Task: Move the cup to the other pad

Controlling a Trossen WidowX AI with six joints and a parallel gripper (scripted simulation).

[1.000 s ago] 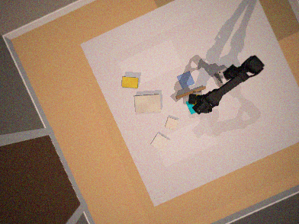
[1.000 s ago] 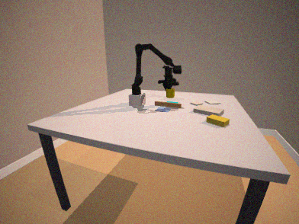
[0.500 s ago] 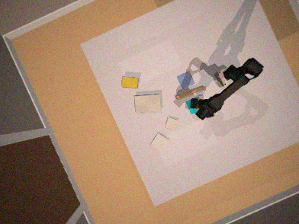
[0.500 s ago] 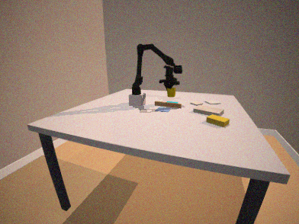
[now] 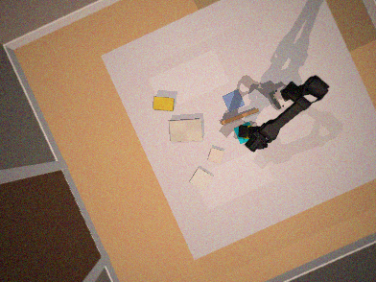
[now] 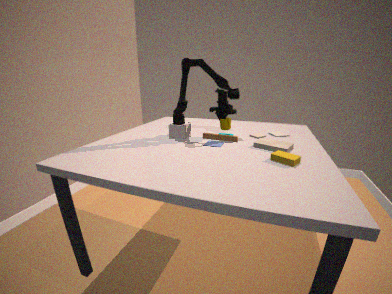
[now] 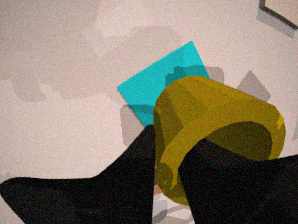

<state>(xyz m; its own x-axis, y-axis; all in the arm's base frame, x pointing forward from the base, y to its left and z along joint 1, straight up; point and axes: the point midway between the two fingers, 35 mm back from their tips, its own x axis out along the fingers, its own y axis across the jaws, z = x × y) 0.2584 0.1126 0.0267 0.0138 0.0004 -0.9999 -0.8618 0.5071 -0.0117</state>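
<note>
My gripper tip is now 8 cm above the cyan pad, 2 cm short of it and 1 cm to the left of it. Also, from my gripper tip: thin brown wooden bar (11 cm to the right, 7 cm below, 1 cm ahead); olive-yellow cup (2 cm to the right, 2 cm ahead); blue pad (21 cm to the right, 8 cm below).
</note>
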